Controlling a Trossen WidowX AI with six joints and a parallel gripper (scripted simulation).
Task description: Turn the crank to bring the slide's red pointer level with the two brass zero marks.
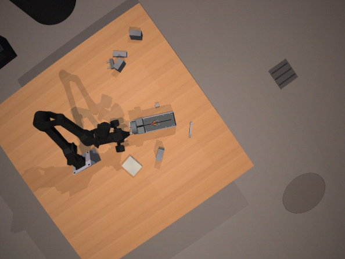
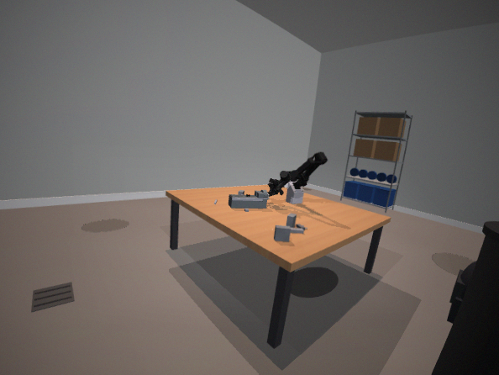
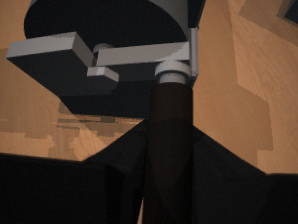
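Now: gripper tip 16 cm short of the red pointer, 2 cm to the left of it and 1 cm below it. The rest, counted from my gripper tip: white square plate 19 cm to the right, 10 cm behind, 6 cm below; small grey cube 23 cm ahead, 8 cm to the left, 6 cm below; dark crank handle 3 cm above, 2 cm behind.
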